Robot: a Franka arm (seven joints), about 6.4 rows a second.
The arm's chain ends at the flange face. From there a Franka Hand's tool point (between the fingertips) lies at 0.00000 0.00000 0.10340 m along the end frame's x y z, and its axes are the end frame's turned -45 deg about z.
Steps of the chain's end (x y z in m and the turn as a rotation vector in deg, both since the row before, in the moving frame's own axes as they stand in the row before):
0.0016 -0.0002 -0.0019 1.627 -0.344 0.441
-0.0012 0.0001 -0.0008 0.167 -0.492 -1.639
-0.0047 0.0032 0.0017 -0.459 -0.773 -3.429
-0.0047 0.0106 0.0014 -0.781 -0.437 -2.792
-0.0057 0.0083 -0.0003 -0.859 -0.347 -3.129
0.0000 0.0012 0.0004 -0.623 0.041 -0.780
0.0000 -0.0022 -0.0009 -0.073 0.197 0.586
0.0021 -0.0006 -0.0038 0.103 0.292 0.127
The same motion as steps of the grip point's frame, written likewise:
0.0029 -0.0015 -0.0019 1.394 0.907 0.441
-0.0013 -0.0016 -0.0008 0.466 -0.230 -1.639
-0.0072 -0.0014 0.0017 0.222 -0.871 -3.429
-0.0124 0.0046 0.0014 -0.243 -0.861 -2.792
-0.0114 0.0025 -0.0003 -0.362 -0.853 -3.129
-0.0016 0.0017 0.0004 -0.470 -0.412 -0.780
0.0017 -0.0012 -0.0009 -0.191 0.088 0.586
0.0024 0.0013 -0.0038 -0.134 0.279 0.127

